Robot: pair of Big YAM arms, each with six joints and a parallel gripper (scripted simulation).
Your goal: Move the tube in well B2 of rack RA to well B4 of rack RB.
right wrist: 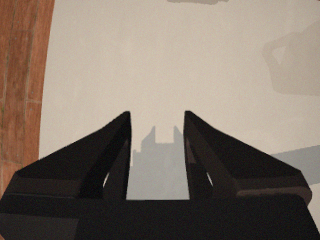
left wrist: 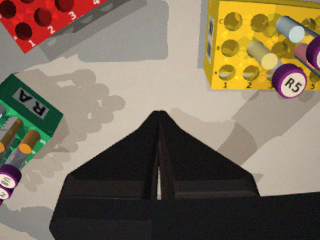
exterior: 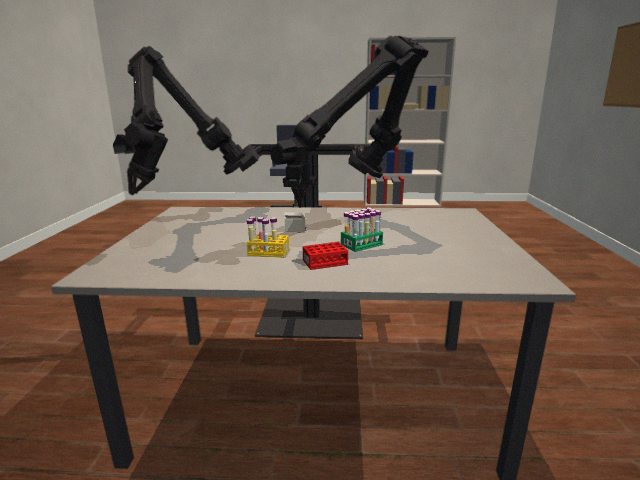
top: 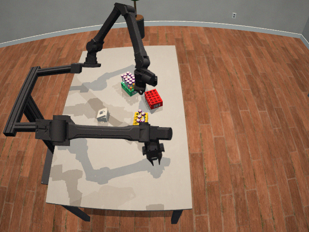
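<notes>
The grey button box is 270 mm behind my left hand, 130 mm below it and 90 mm to the right of it. From my left hand the other things lie so: red rack: 150 mm below, 90 mm to the left, 60 mm ahead; then yellow rack: 150 mm below, 120 mm to the right; then green rack: 200 mm to the left, 150 mm below, 130 mm behind.
</notes>
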